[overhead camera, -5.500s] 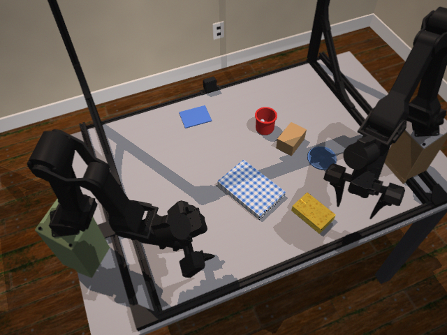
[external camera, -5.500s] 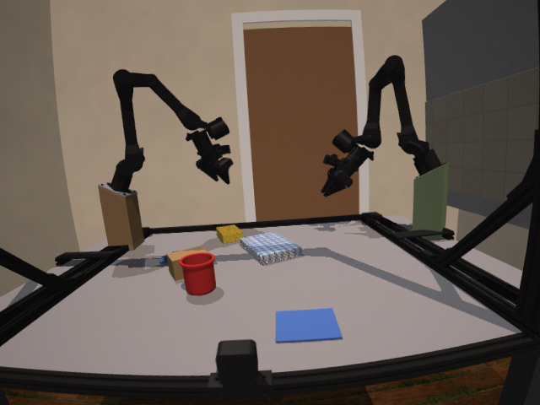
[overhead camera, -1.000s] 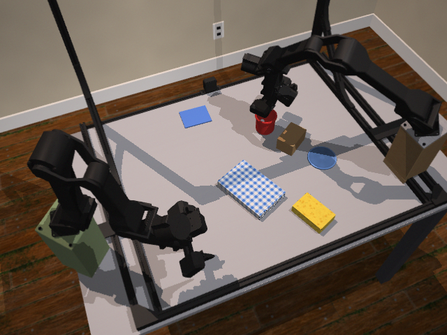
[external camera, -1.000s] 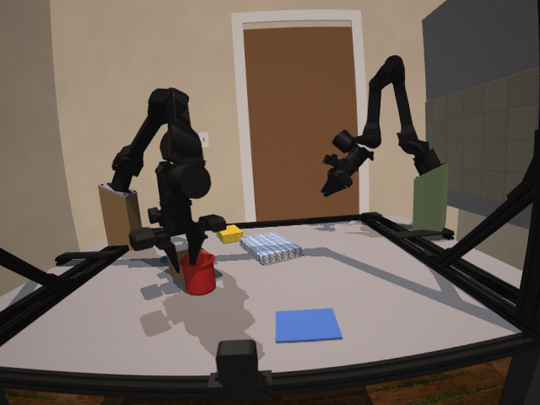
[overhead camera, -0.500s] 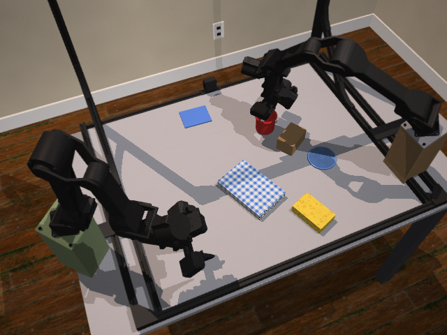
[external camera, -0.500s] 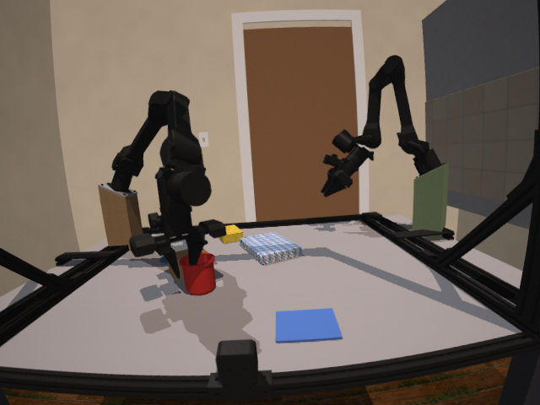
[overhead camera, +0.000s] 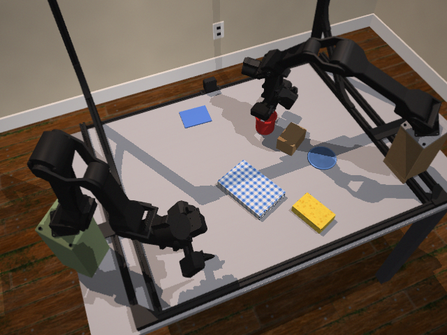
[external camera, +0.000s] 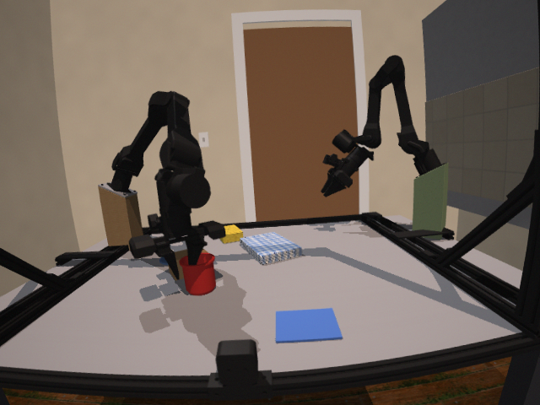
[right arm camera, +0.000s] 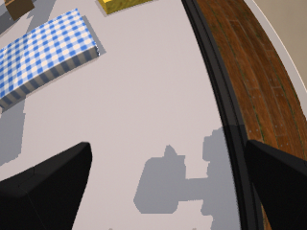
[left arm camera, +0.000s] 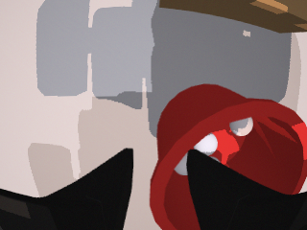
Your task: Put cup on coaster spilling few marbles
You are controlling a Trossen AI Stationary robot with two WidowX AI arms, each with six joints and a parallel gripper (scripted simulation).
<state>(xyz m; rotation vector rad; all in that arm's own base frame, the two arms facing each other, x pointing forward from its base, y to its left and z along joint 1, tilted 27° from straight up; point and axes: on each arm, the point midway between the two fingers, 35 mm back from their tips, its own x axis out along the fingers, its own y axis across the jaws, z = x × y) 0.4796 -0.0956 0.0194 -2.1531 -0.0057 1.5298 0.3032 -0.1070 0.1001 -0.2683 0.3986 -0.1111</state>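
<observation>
Right now my left hand is 40 mm above the cup, 20 mm to the left of it and 20 mm short of it. Round my left hand: brown box (110 mm ahead, 50 mm below, 40 mm to the left); flat blue coaster (240 mm to the right, 110 mm behind, 70 mm below).
</observation>
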